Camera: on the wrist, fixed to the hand. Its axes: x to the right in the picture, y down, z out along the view.
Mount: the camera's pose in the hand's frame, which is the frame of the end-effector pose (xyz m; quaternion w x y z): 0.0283 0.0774 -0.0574 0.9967 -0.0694 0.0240 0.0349
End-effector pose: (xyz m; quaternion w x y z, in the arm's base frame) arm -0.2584 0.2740 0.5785 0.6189 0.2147 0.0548 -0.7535
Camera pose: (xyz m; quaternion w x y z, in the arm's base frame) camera -0.1737 0.2506 0.5298 0.6568 0.1910 0.1143 -0.7205
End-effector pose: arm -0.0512 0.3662 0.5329 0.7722 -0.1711 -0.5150 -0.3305
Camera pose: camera 0.0482 0.3780 0.5409 0.7817 -0.2342 -0.4658 -0.3423
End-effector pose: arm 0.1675 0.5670 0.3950 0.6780 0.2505 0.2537 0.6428
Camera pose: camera 0.0729 0.5998 0.4031 0.6646 0.1960 0.2158 0.6880
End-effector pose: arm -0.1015 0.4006 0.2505 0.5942 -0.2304 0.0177 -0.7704
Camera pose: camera -0.0582 0.3376 0.1854 0.6027 -0.2518 0.0934 -0.7514
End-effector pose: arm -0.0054 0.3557 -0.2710 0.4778 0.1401 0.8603 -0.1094
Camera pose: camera -0.0383 0.4506 -0.2695 0.4691 0.1391 0.8716 -0.0293
